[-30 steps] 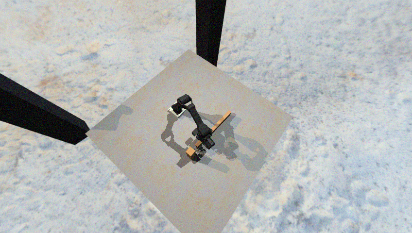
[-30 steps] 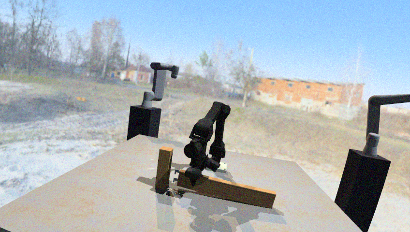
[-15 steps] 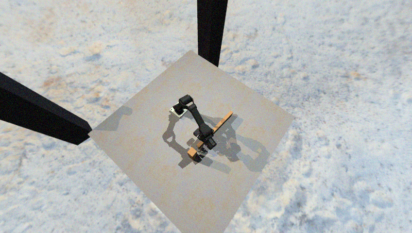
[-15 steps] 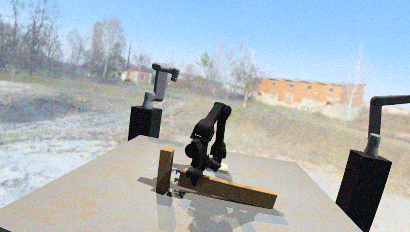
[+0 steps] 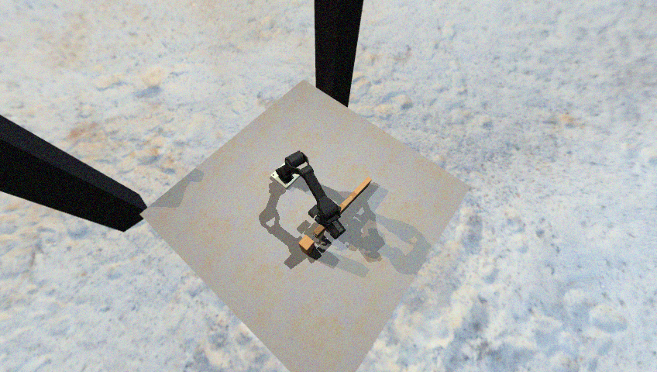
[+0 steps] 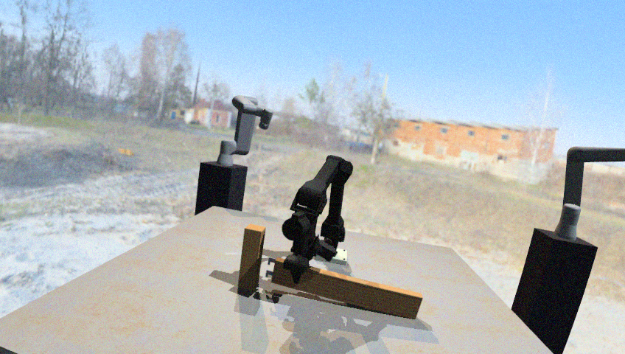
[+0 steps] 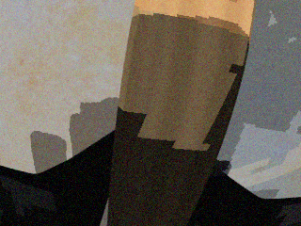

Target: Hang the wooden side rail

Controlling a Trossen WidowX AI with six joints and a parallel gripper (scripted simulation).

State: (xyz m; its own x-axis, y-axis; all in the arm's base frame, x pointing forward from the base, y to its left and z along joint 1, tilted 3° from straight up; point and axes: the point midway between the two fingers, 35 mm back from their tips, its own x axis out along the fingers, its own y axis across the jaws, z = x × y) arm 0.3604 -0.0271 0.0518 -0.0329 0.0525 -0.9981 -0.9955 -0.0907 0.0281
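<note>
Now: the headboard post 14 cm to the right of my gripper tip, 5 cm above it and 3 cm ahead of it.
</note>
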